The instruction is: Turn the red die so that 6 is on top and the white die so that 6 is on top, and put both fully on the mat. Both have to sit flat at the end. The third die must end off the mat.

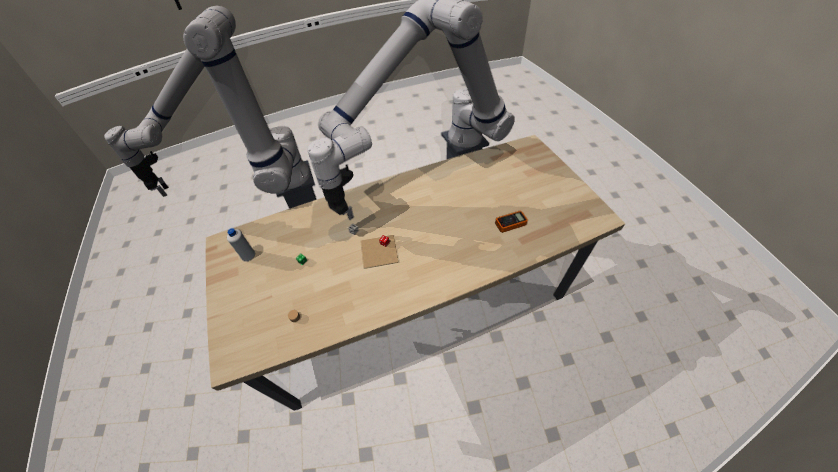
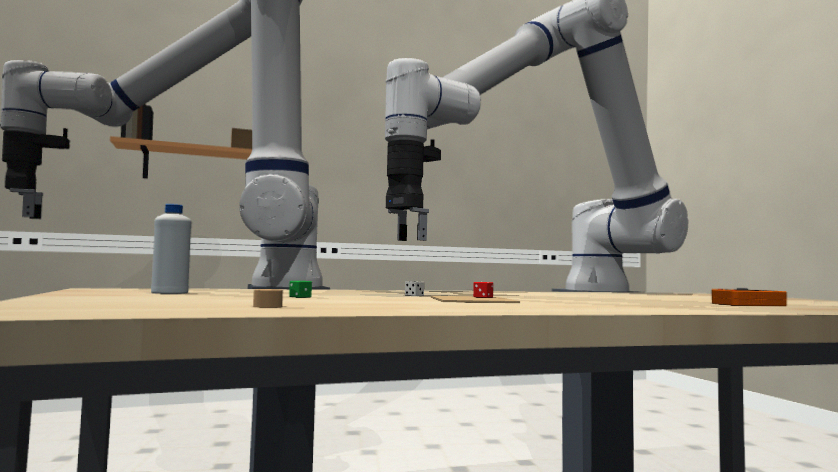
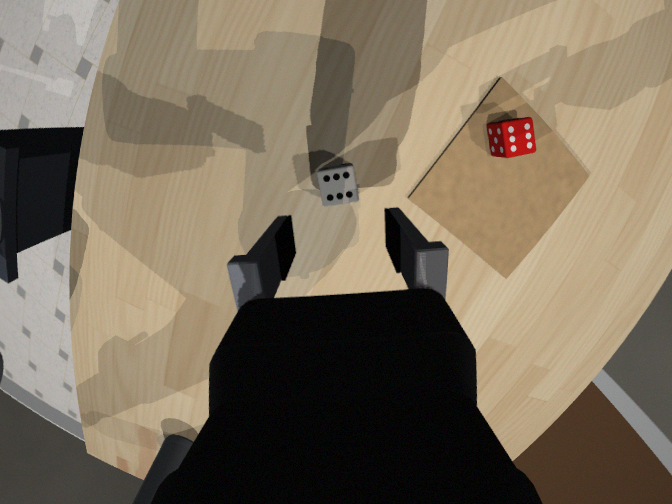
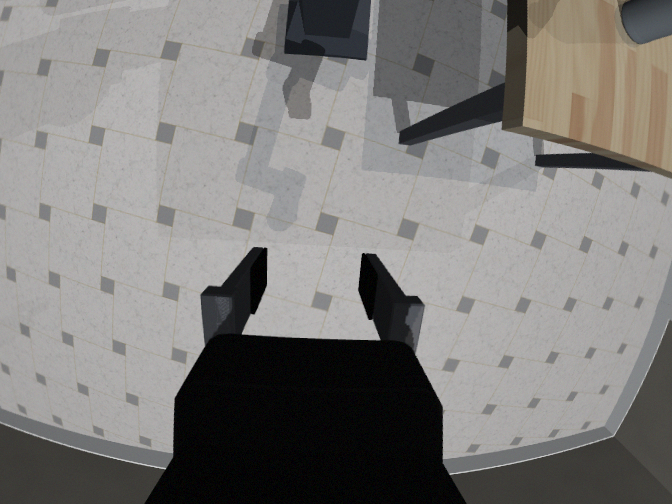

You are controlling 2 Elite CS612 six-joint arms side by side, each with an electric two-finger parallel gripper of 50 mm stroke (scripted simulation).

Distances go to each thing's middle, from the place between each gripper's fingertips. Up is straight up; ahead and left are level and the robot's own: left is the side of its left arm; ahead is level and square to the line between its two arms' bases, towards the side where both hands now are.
Labels:
Right now my left hand (image 2: 411, 240) is 10 mm past the white die (image 3: 337, 184), 10 mm to the right of it and 120 mm above it. Also, from my left hand: red die (image 3: 514, 137) 100 mm ahead, 120 mm to the left, 110 mm below; brown mat (image 1: 374, 254) 130 mm ahead, 90 mm to the left, 130 mm below; grey bottle (image 2: 172, 235) 30 mm behind, 470 mm to the right, 50 mm below.
My right gripper (image 2: 31, 217) is now 390 mm short of the grey bottle, 370 mm to the right of it and 90 mm above it. Round my right hand: red die 960 mm to the left, 520 mm ahead, 160 mm below; then white die 850 mm to the left, 410 mm ahead, 160 mm below; then brown mat 930 mm to the left, 550 mm ahead, 170 mm below.

